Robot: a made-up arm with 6 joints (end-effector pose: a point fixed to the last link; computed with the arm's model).
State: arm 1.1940 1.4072 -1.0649 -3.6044 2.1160 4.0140
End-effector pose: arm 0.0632 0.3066 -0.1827 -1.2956 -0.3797 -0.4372
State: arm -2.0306 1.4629 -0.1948 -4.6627 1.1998 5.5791
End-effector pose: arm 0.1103 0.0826 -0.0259 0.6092 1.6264 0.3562
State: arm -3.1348 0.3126 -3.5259 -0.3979 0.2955 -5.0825
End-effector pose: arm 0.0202 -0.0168 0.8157 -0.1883 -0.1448 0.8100
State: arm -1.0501 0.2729 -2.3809 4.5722 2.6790 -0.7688
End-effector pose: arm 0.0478 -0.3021 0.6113 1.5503 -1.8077 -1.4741
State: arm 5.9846 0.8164 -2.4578 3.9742 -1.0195 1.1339
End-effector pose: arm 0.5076 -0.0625 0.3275 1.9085 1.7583 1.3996
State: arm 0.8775 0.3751 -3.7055 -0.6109 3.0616 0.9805
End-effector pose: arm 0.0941 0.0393 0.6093 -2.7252 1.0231 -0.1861
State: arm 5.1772 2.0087 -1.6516 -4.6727 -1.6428 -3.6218
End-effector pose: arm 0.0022 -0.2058 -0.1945 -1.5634 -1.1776 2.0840
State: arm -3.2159 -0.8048 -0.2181 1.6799 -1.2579 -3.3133
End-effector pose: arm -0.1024 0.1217 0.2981 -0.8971 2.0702 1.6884
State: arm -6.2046 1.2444 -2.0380 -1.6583 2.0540 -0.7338
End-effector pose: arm 0.5447 -0.0769 0.0461 1.0800 0.7413 -1.4401
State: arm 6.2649 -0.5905 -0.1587 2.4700 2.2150 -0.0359
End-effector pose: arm 0.2341 0.0715 0.2996 -0.5003 0.1659 0.3970
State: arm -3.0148 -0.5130 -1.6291 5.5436 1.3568 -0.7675
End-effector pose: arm -0.2553 0.0204 0.6473 0.8670 -2.2173 -1.2400
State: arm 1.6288 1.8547 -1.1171 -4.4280 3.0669 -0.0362
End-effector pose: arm -0.0869 0.1397 -0.1502 -0.3013 1.0503 2.7118
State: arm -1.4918 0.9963 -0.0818 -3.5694 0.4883 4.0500
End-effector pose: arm -0.0149 0.0763 -0.0204 -1.3968 2.3361 0.4454
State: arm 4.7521 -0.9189 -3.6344 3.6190 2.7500 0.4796
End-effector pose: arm -0.0660 0.4342 0.2483 1.6776 1.5217 -1.0488
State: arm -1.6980 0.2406 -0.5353 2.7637 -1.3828 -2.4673
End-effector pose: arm -0.0581 -0.1395 0.1623 -1.2563 2.1299 1.4890
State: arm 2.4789 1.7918 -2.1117 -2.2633 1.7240 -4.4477
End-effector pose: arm -0.3234 0.3562 -0.2184 -0.4438 -1.5403 -2.2243
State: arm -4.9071 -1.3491 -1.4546 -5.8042 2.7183 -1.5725
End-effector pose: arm -0.0721 -0.1089 0.5110 0.3751 -2.9466 -0.1490
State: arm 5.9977 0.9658 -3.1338 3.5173 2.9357 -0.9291
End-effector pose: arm 0.3061 -0.1254 0.5436 1.0645 -1.8135 -0.9302
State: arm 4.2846 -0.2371 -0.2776 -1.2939 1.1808 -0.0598
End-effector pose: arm -0.1507 -0.1908 0.1004 2.3593 -1.2370 -1.6293
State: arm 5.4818 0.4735 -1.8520 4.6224 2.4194 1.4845
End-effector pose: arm 0.2255 -0.4042 0.4060 0.0572 -1.3687 -0.1778
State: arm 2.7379 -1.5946 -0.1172 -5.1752 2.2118 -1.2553
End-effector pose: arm -0.0967 -0.0772 0.2832 1.4489 -1.8497 1.3399
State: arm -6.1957 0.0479 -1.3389 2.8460 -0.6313 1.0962
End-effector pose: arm 0.3743 -0.0014 0.2921 0.9881 2.2458 0.2051
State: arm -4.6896 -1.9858 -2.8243 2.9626 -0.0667 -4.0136
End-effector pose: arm 0.0290 -0.6392 0.1004 0.4855 1.9589 -1.8796
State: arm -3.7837 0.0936 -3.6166 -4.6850 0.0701 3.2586
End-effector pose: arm 0.1573 -0.0326 0.7783 -0.0993 0.4581 -2.0512
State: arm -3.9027 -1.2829 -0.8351 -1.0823 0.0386 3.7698
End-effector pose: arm -0.0951 0.0037 0.5973 -1.1826 0.2193 1.7090
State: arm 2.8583 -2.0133 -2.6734 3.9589 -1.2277 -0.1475
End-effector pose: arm 0.4655 -0.2234 0.1387 0.3449 -1.1660 2.6284
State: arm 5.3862 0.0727 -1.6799 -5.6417 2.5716 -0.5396
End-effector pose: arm 0.2603 -0.2157 0.4126 -2.0720 -0.0105 0.3662
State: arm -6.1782 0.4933 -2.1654 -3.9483 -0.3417 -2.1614
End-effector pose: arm 0.5320 -0.0186 0.4145 -2.3251 0.3644 -2.0536
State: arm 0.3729 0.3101 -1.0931 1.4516 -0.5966 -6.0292
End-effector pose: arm 0.4332 0.0458 0.2187 -1.7147 1.7431 -1.2089
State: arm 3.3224 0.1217 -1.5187 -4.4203 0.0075 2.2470
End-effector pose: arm -0.4861 -0.0165 0.3997 1.8305 -0.7540 -1.3947
